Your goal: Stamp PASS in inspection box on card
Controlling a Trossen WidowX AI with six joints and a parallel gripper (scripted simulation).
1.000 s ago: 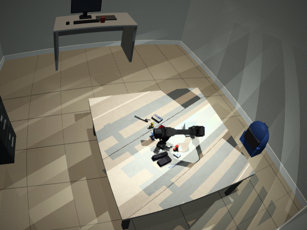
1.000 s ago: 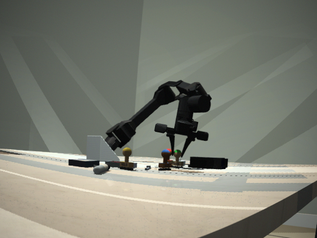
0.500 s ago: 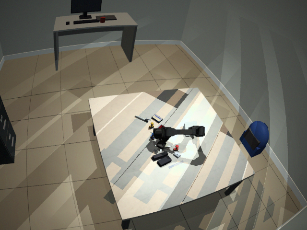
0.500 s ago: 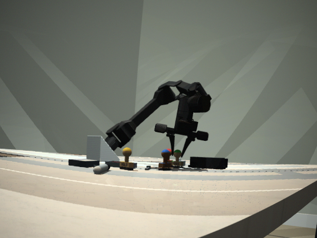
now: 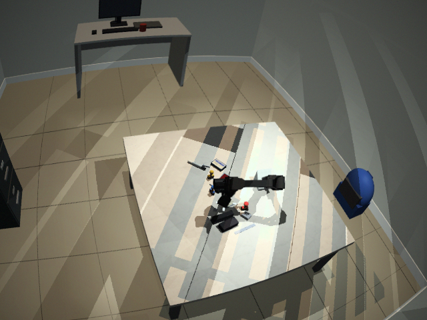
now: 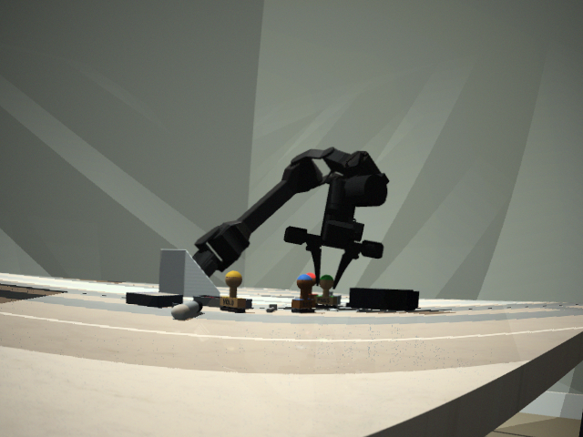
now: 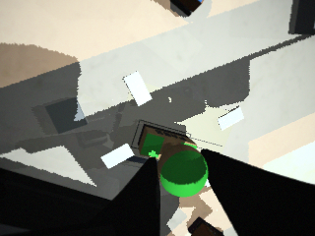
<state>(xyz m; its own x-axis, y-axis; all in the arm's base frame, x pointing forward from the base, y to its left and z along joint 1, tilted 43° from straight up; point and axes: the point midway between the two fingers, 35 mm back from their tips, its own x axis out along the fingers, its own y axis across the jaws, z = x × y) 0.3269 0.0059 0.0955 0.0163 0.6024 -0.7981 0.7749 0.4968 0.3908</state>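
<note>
My gripper tip is now 2 cm above the green-knobbed stamp. Also, from my gripper tip: cream paper card 1 cm behind, 1 cm to the right, 4 cm below; then black box 7 cm ahead, 9 cm to the left, 3 cm below; then red-knobbed stamp 10 cm behind, 7 cm to the left, 2 cm below.
</note>
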